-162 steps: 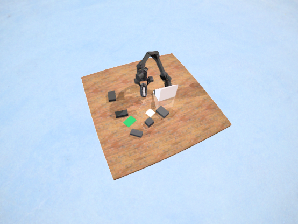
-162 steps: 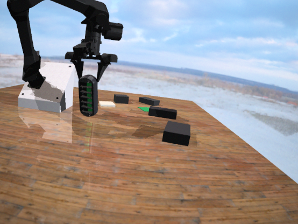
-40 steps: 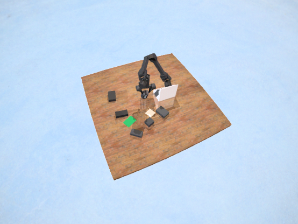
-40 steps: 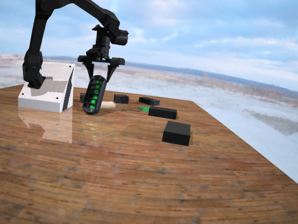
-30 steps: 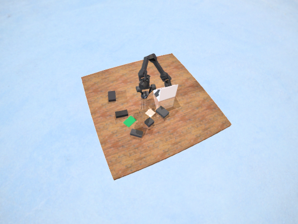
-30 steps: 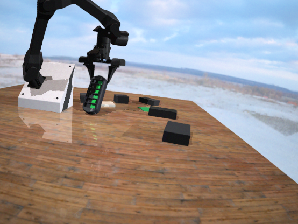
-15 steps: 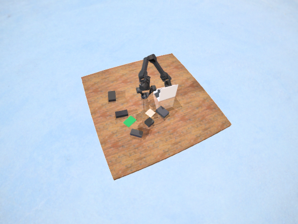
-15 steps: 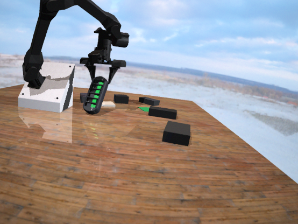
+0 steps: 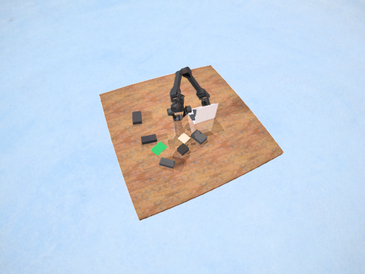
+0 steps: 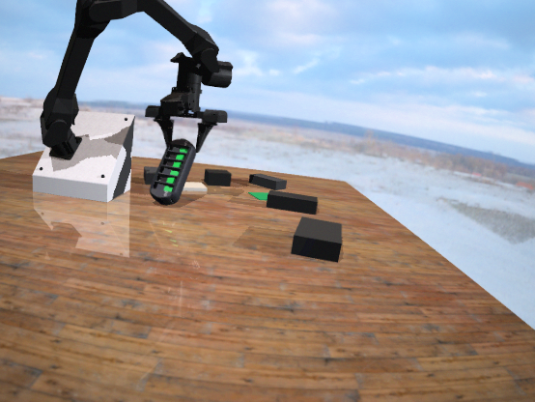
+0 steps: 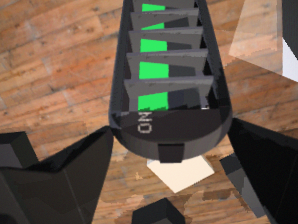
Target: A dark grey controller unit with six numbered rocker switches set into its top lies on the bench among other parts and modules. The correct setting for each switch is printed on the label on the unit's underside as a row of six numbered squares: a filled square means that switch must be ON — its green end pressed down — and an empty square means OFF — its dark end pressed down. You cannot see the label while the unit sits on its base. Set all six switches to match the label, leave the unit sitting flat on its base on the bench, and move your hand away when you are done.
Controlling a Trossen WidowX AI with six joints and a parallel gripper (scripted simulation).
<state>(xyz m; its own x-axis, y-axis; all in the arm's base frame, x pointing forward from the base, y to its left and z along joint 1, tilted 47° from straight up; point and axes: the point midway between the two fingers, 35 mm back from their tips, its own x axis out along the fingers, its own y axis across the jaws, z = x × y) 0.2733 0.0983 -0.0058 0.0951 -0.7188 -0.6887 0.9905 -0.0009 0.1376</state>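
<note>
Right now my gripper tip is 130 mm to the right of the white tile and 110 mm above it. Also, from my gripper tip: green tile: 220 mm ahead, 160 mm to the left, 110 mm below; dark block: 310 mm ahead, 190 mm to the right, 100 mm below.
</note>
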